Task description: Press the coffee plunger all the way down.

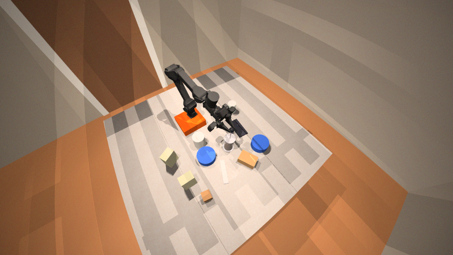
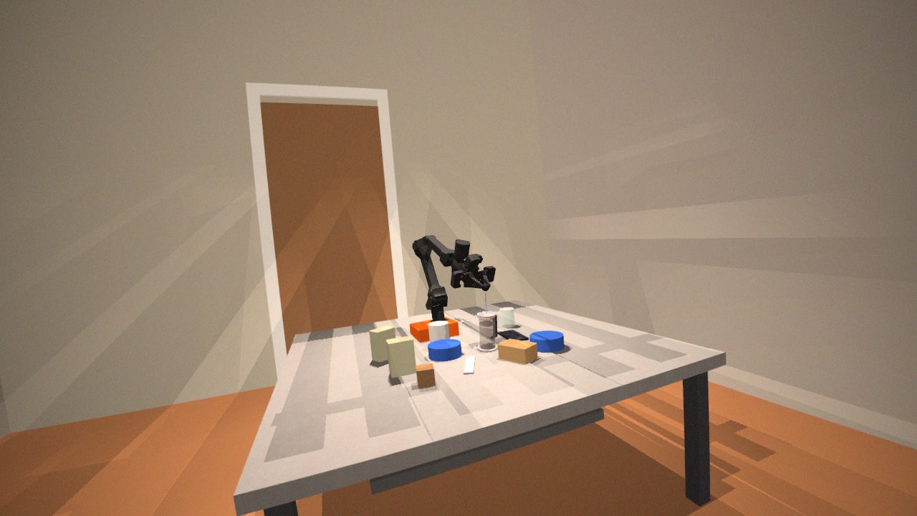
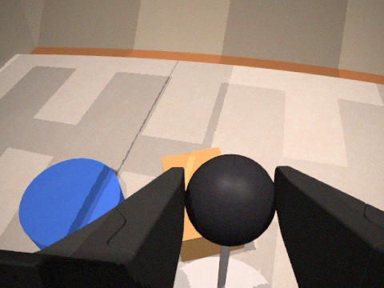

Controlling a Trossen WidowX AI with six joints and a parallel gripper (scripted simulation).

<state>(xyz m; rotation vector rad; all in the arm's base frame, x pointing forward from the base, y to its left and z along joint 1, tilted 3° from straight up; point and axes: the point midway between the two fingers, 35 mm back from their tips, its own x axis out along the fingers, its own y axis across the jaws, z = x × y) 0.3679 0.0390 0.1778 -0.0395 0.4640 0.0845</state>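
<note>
My gripper tip is 12 cm above the coffee press, 2 cm past it and 1 cm to the right of it. Also, from my gripper tip: white cylinder (19 cm below, 18 cm behind, 13 cm to the right); then white strip (23 cm below, 14 cm to the right, 8 cm ahead); then orange block (21 cm below, 13 cm ahead, 2 cm to the left).
</note>
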